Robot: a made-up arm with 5 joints. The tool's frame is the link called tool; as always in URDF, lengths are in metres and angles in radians. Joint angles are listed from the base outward.
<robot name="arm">
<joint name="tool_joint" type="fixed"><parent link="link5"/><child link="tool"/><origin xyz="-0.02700 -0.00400 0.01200" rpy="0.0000 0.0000 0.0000"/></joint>
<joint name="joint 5" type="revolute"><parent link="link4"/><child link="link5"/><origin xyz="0.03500 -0.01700 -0.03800" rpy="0.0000 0.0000 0.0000"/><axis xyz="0 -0.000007 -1"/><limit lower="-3.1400" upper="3.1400"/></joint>
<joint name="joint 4" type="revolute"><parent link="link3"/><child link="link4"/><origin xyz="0.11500 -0.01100 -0.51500" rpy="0.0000 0.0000 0.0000"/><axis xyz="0 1 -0.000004"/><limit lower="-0.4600" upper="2.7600"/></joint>
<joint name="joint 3" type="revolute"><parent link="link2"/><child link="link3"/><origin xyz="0.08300 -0.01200 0.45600" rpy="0.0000 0.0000 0.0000"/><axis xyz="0 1 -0.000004"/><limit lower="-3.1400" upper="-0.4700"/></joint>
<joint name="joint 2" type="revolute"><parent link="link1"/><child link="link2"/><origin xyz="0.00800 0.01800 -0.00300" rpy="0.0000 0.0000 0.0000"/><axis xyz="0 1 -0.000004"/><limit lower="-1.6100" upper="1.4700"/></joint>
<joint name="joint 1" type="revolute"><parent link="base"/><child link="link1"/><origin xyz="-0.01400 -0.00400 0.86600" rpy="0.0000 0.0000 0.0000"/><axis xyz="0 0 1"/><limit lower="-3.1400" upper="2.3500"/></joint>
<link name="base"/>
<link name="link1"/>
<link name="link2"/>
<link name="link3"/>
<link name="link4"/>
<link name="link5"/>
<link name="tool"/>
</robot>
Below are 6 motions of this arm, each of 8 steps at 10 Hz.
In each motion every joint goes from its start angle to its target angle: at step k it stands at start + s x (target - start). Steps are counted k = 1, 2, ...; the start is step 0. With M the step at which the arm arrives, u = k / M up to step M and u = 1 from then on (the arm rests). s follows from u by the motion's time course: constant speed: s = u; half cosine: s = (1 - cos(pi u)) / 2; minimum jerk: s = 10 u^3 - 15 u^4 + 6 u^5.
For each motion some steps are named. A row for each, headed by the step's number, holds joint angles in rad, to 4 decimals.
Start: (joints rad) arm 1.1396 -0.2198 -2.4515 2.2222 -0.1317
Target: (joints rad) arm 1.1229 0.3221 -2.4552 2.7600 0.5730
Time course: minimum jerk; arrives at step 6
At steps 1, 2, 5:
1: 1.1390 -0.2006 -2.4516 2.2413 -0.1067
2: 1.1361 -0.1061 -2.4523 2.3351 0.0162
5: 1.1235 0.3029 -2.4551 2.7409 0.5480

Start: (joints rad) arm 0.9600 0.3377 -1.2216 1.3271 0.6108
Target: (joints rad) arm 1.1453 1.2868 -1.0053 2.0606 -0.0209
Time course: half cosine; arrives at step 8
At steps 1, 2, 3, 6, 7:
1: 0.9671 0.3738 -1.2134 1.3550 0.5868
2: 0.9871 0.4767 -1.1899 1.4345 0.5183
3: 1.0172 0.6306 -1.1548 1.5535 0.4158
6: 1.1182 1.1478 -1.0370 1.9532 0.0716
7: 1.1382 1.2507 -1.0135 2.0327 0.0031

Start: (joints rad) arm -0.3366 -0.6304 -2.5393 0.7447 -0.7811
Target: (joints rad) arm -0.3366 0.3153 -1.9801 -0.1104 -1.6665
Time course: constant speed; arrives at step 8
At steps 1, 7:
1: -0.3366 -0.5122 -2.4694 0.6378 -0.8918
7: -0.3366 0.1971 -2.0500 -0.0035 -1.5558

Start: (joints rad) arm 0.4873 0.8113 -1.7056 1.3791 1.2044
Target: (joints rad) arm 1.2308 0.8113 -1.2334 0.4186 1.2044
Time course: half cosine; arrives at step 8
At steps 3, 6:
3: 0.7168 0.8113 -1.5599 1.0826 1.2044
6: 1.1219 0.8113 -1.3026 0.5593 1.2044

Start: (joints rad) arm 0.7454 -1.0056 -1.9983 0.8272 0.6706
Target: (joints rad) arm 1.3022 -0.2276 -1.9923 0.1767 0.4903
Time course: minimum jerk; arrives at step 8
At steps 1, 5, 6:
1: 0.7543 -0.9931 -1.9982 0.8168 0.6677
5: 1.1490 -0.4417 -1.9940 0.3557 0.5399
6: 1.2446 -0.3081 -1.9929 0.2440 0.5090

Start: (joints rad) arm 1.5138 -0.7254 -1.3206 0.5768 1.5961
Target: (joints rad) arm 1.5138 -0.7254 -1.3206 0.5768 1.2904
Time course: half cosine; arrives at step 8
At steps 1, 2, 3, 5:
1: 1.5138 -0.7254 -1.3206 0.5768 1.5845
2: 1.5138 -0.7254 -1.3206 0.5768 1.5513
3: 1.5138 -0.7254 -1.3206 0.5768 1.5017
5: 1.5138 -0.7254 -1.3206 0.5768 1.3848

